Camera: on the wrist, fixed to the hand. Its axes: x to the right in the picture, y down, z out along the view.
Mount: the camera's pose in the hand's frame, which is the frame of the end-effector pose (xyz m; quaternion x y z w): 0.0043 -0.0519 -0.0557 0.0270 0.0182 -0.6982 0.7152
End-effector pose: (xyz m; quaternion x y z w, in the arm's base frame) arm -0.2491 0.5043 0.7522 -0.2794 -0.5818 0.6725 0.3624
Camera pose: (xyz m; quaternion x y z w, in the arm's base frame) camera -0.1988 0.5432 0.7942 0.2039 -0.5864 0.2385 0.7468
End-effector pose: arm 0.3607 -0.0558 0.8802 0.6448 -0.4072 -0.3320 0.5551
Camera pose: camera 0.4198 -0.0321 0.8382 0.7665 0.1601 -0.6023 0.1552
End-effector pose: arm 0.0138 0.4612 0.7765 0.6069 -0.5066 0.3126 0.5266
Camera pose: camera 0.0726 0.5097 0.7776 0.7963 0.0794 -0.1194 0.5877
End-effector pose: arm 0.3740 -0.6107 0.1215 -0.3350 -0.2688 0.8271 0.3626
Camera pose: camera 0.4353 -0.5654 0.1205 -0.0572 -0.3972 0.3395 0.8507
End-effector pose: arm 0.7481 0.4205 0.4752 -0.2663 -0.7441 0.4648 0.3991
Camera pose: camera 0.7913 0.4284 0.5375 0.3314 -0.6983 0.0690 0.6307
